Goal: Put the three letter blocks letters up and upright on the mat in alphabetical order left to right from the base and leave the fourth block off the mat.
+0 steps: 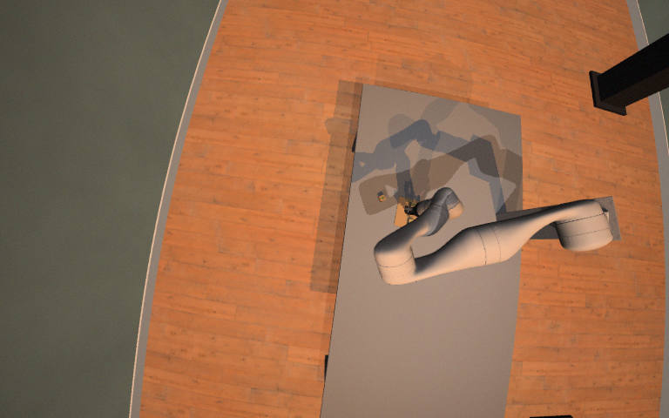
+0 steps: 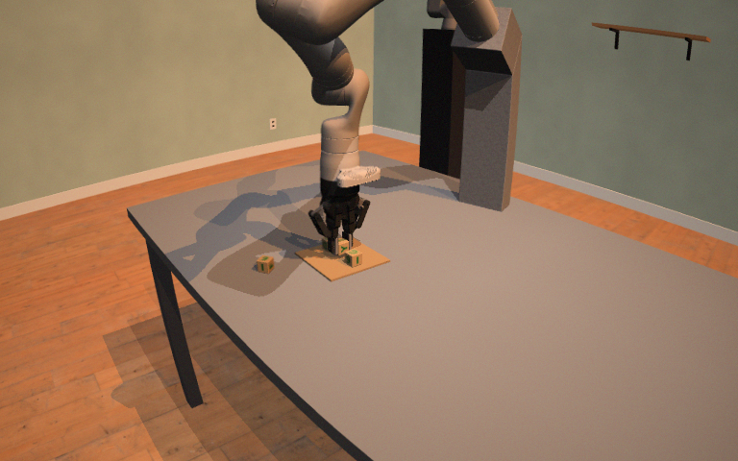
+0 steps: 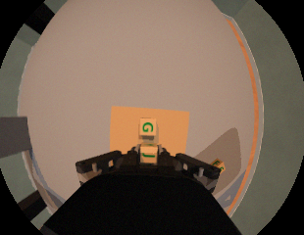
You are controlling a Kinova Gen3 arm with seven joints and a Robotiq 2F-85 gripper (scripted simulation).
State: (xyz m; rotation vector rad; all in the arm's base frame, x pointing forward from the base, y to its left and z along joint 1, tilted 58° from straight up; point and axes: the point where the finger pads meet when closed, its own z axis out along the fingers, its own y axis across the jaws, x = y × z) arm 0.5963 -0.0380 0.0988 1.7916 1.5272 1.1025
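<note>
The mat lies 30 mm below my hand.
</note>
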